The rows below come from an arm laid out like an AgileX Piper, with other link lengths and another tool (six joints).
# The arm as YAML. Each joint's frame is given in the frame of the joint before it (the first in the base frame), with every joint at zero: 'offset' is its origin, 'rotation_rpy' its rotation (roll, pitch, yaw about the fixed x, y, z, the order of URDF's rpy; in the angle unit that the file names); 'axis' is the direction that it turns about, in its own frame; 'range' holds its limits. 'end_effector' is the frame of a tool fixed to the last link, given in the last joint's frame.
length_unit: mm
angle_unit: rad
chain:
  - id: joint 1
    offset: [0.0, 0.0, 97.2]
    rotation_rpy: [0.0, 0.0, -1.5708]
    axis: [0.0, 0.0, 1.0]
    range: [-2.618, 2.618]
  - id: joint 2
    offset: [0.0, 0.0, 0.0]
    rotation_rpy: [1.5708, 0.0, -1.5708]
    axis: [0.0, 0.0, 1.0]
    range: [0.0, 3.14]
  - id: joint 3
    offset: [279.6, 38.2, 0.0]
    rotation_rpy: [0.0, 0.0, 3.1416]
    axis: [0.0, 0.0, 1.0]
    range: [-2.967, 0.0]
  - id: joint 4
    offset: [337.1, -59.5, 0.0]
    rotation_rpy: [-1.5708, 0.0, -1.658]
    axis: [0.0, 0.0, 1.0]
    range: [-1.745, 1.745]
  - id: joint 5
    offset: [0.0, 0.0, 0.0]
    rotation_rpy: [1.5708, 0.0, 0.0]
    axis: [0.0, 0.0, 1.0]
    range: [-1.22, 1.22]
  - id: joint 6
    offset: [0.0, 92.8, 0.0]
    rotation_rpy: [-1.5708, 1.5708, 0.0]
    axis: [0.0, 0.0, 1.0]
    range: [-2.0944, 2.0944]
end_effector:
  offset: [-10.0, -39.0, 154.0]
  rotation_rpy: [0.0, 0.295, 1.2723]
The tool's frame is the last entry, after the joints.
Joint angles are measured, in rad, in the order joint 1, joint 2, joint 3, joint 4, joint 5, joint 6. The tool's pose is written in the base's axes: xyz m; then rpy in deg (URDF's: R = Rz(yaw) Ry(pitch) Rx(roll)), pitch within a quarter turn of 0, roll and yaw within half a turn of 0. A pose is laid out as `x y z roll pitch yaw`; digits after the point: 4 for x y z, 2 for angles.
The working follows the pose.
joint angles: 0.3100 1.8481 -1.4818 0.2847 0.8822 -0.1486
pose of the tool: 0.5379 0.2373 0.0895 175.22 10.13 -144.12
Where each joint sits with the arm in this pose, in the base's axes (m; each line is computed from the numbers above, not from the rounded line before):
joint 1: 0.0000 0.0000 0.0972
joint 2: 0.0000 0.0000 0.0972
joint 3: 0.1079 0.0346 0.3557
joint 4: 0.4279 0.1371 0.2905
joint 5: 0.4279 0.1371 0.2905
joint 6: 0.4577 0.1677 0.2081
the tool: 0.5379 0.2373 0.0895

